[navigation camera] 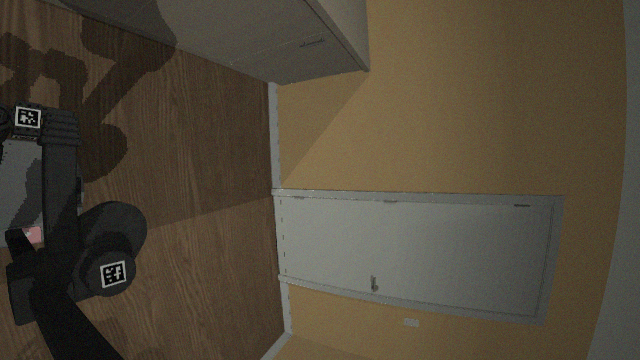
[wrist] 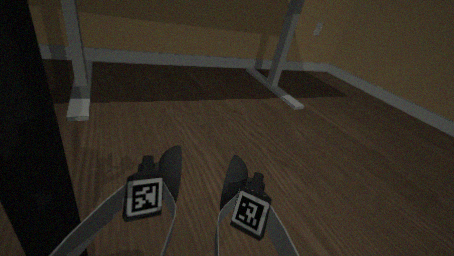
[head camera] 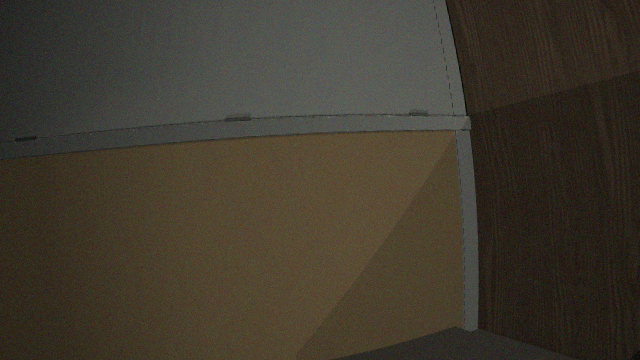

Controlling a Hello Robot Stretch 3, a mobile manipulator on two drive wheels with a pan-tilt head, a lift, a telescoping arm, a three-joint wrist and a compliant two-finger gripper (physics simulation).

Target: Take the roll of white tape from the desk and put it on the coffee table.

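Places are measured from the robot's base along level axes (x ahead, y left, z up), in millimetres.
Pixels of known places: gripper, fingertip midpoint: (wrist: pixel 203 169).
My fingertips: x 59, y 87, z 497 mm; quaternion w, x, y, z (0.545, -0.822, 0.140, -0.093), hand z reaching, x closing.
Behind a point stands the place of what it marks.
My gripper (wrist: pixel 203 169) @(x 59, y 87, z 497 mm) is open in the wrist view, with floor showing between its two fingertips. Two white legs with long feet stand ahead of it in the wrist view, a left leg (wrist: pixel 80 75) @(x -262, y 1261, z 81 mm) and a right leg (wrist: pixel 283 50) @(x 954, y 1390, z 294 mm). They look like the legs of a desk, but its top does not show. The roll of white tape and the coffee table do not show in these views.
A white door (head camera: pixel 210 60) @(x -1680, y 342, z 1119 mm) (navigation camera: pixel 415 245) @(x -1689, y 424, z 1208 mm) is set in the tan wall (head camera: pixel 225 225) @(x -1639, y -257, z 1094 mm) (navigation camera: pixel 475 110) @(x -1615, y -487, z 1582 mm). A grey cabinet (navigation camera: pixel 240 40) @(x -799, y -752, z 423 mm) stands against that wall in the navigation view. The wooden floor (navigation camera: pixel 210 150) @(x -984, y -225, z 0 mm) (wrist: pixel 190 125) @(x 246, y 907, z 0 mm) lies beside the robot's base.
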